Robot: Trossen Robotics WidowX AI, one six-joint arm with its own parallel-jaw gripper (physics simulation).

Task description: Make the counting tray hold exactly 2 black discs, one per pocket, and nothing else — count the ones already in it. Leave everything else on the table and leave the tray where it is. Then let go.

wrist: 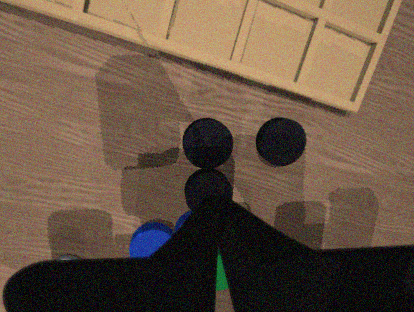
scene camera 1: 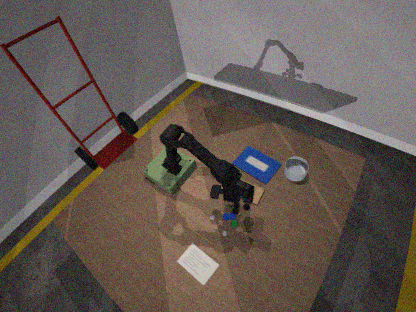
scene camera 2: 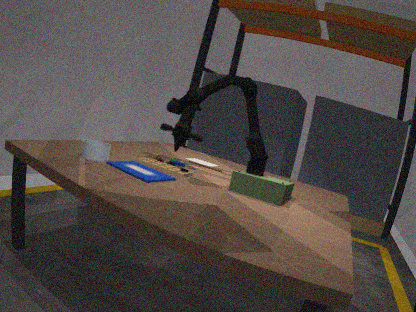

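Note:
The tan counting tray [scene camera 1: 258, 195] [wrist: 325, 97] shows partly in the wrist view; its visible pockets there are empty. In the wrist view, a black disc [wrist: 207, 143] lies on the table below the tray, a second black disc [wrist: 281, 141] lies apart to its right, and a third black disc [wrist: 208, 189] is partly behind the fingertips. My gripper [scene camera 1: 235, 212] [scene camera 2: 177, 148] [wrist: 215, 205] is shut and empty, above the table beside the tray. A dark spot shows at the tray's near end in scene camera 2; I cannot tell whether it is in a pocket.
Blue discs [scene camera 1: 229, 216] [wrist: 151, 241] and a green piece [scene camera 1: 234, 223] [wrist: 221, 275] lie by the black discs, with small pale pieces nearby. A blue panel [scene camera 1: 271, 171] [scene camera 2: 118, 166], round container [scene camera 1: 296, 170] [scene camera 2: 96, 151] and white paper [scene camera 1: 198, 264] [scene camera 2: 201, 162] also lie on the table.

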